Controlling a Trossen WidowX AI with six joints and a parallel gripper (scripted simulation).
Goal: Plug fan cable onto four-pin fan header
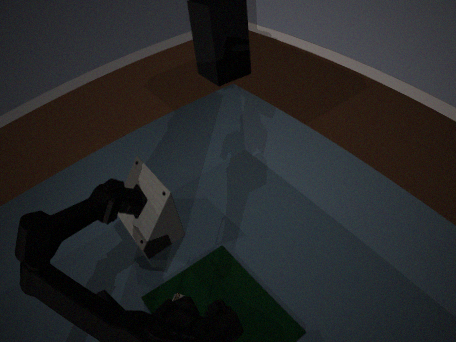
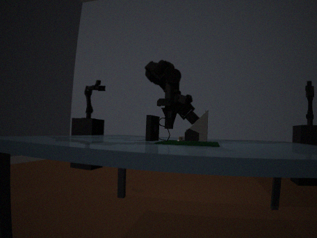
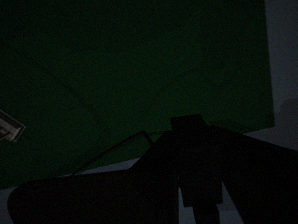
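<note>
Now: gripper tip 16 cm past the white four-pin header, 7 cm above it and 2 cm to the right of it. From my gripper tip the other things lie so: green board 8 cm below, 8 cm behind, 7 cm to the left; then black fan 16 cm behind, 12 cm to the right, 1 cm below; then black plug 1 cm to the right, 1 cm above.
</note>
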